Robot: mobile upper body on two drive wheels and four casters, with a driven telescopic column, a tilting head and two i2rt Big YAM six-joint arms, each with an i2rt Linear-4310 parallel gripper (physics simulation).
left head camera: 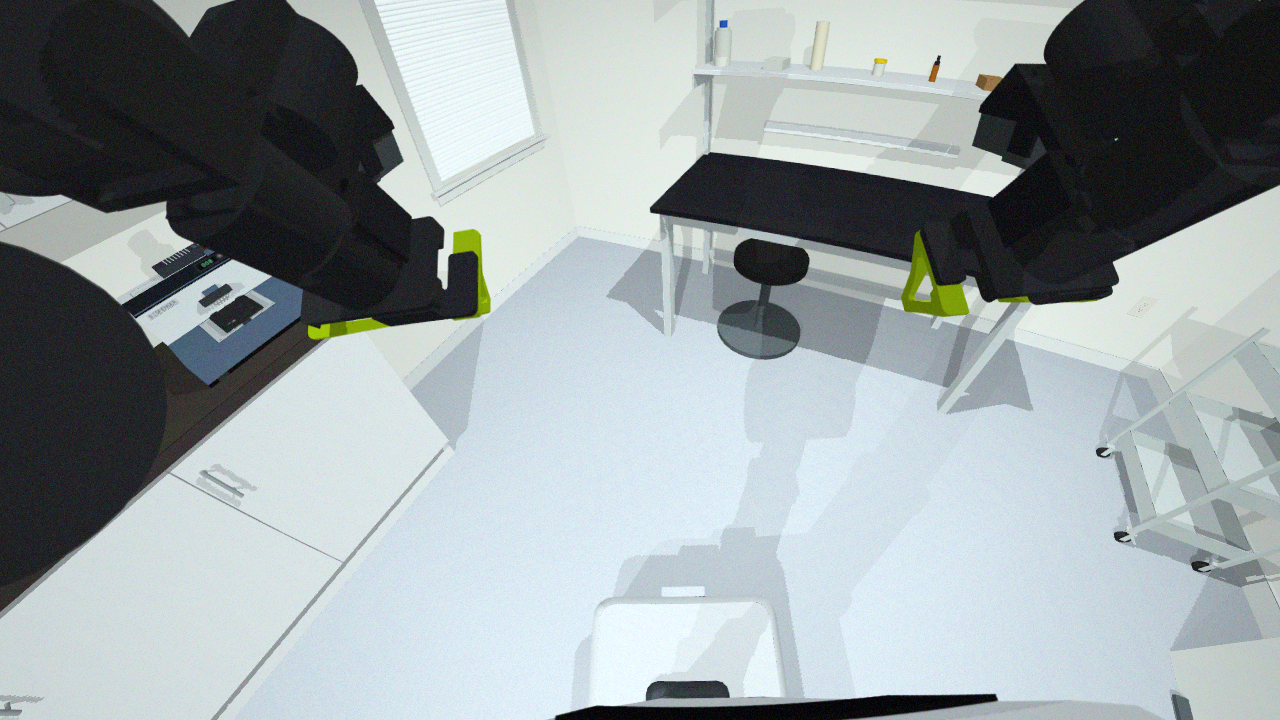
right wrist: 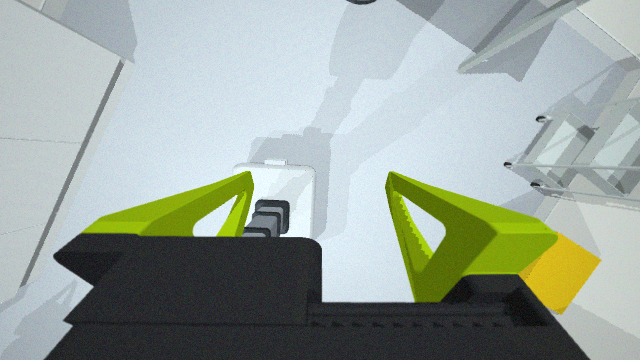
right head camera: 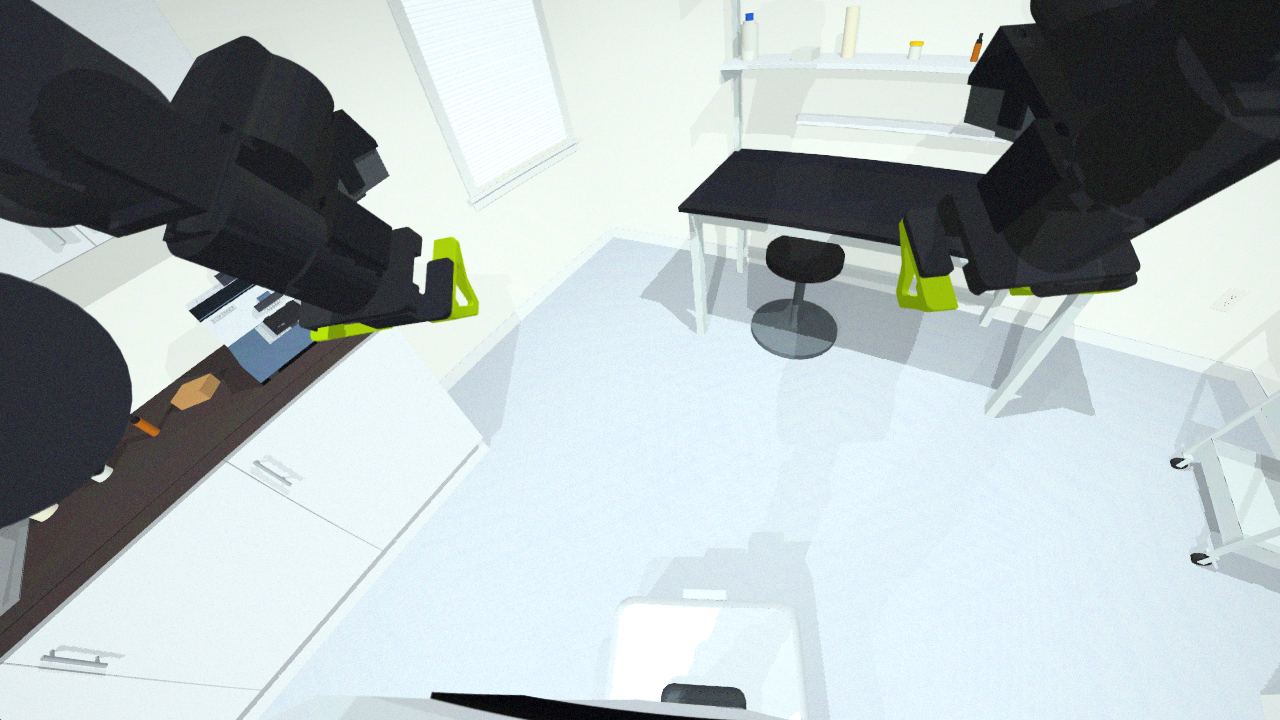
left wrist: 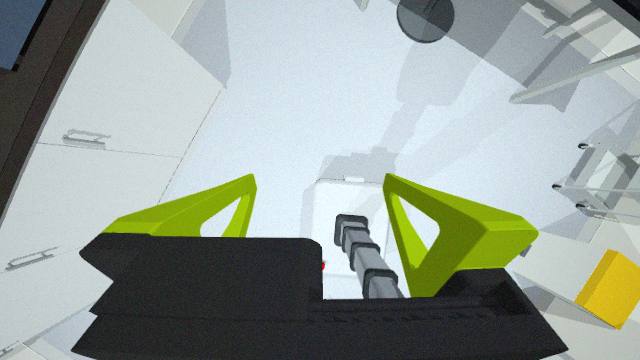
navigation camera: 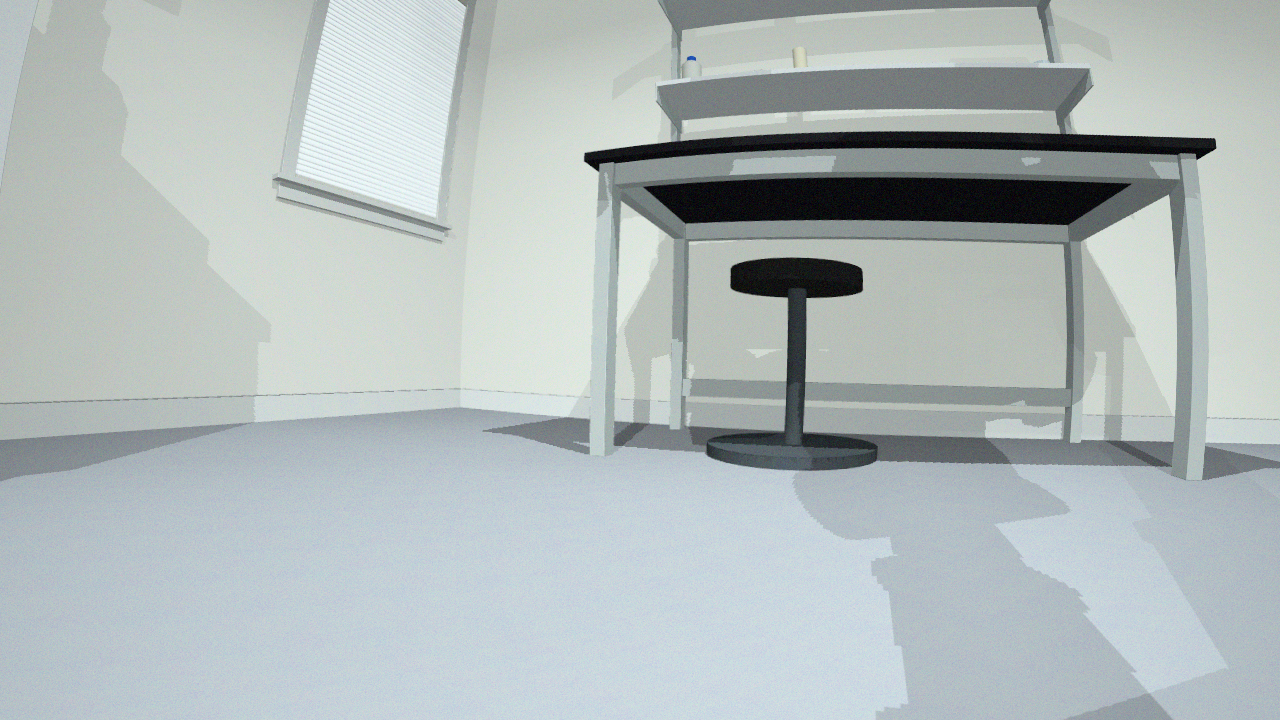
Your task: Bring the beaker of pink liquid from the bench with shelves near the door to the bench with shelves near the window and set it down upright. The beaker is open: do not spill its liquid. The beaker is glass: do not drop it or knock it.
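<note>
The black-topped bench with shelves near the window (left head camera: 805, 192) (right head camera: 823, 183) (navigation camera: 895, 141) stands ahead, and the window (left head camera: 456, 80) (right head camera: 487, 89) (navigation camera: 380, 107) is in the wall to its left. No beaker shows on the visible part of its top; part of the top is hidden behind my right arm. The beaker of pink liquid and the bench near the door do not show in these views. My left gripper (left head camera: 402, 308) (right head camera: 393, 308) (left wrist: 319, 180) and my right gripper (left head camera: 993, 300) (right head camera: 984, 295) (right wrist: 319, 178) are both open and empty, raised in front of me, well short of the bench.
A black stool (left head camera: 769, 261) (right head camera: 803, 259) (navigation camera: 796, 275) stands at the bench's front. White cabinets (left head camera: 358, 429) (right head camera: 375, 447) with a dark countertop run along the left. A wheeled cart (left head camera: 1136, 479) is at the right. A yellow box (left wrist: 610, 290) (right wrist: 565, 275) shows in the wrist views.
</note>
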